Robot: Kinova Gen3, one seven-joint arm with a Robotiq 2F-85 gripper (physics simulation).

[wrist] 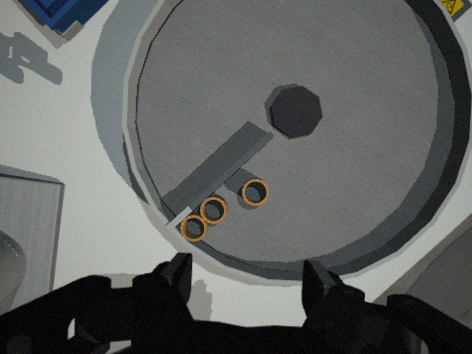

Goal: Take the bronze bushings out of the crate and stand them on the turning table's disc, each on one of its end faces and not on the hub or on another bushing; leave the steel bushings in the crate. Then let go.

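Places are measured from the arm's base along level axes (x ahead, y left, z up), in metres.
Where they show: gripper, between the fingertips: (246, 276).
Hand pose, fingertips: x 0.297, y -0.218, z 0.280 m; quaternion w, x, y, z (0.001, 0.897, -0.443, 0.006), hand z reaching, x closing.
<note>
Things, the pixels of their top centre, and the offset from my fingertips. "pt": a spot on its surface instead.
- turning table's disc, centre of its top: (296, 111) dx +0.131, dy +0.031, dz -0.251 m
- second bronze bushing, centre of its top: (213, 210) dx -0.025, dy +0.030, dz -0.234 m
- fixed bar, a spot on its surface: (235, 155) pt dx +0.042, dy +0.054, dz -0.259 m
- third bronze bushing, centre of its top: (255, 192) dx +0.024, dy +0.006, dz -0.234 m
- dark hub, centre of its top: (296, 111) dx +0.131, dy +0.031, dz -0.251 m
- raised round rim, a spot on its surface: (131, 100) pt dx +0.011, dy +0.195, dz -0.246 m
- blue container, a spot on its surface: (62, 15) pt dx +0.036, dy +0.344, dz -0.263 m
- yellow warning label, a spot on its surface: (451, 6) pt dx +0.357, dy -0.032, dz -0.254 m
A bronze bushing (193, 239) stands on end on the turning table's disc (350, 165), at the disc's lower left rim. A second bronze bushing (213, 221) stands on end touching it, both beside the fixed bar (235, 155). A third bronze bushing (255, 203) stands on end to their right, apart from them. The dark hub (297, 111) has no bushing on it. My gripper (246, 276) is open and empty, below the disc's near rim in the view. No steel bushing shows.
The disc lies inside a raised round rim (131, 100). A blue container (62, 15) shows in part at the upper left. A grey metal block (37, 215) is at the left edge. A yellow warning label (451, 6) is at the upper right, a grey-brown surface (445, 270) at the lower right.
</note>
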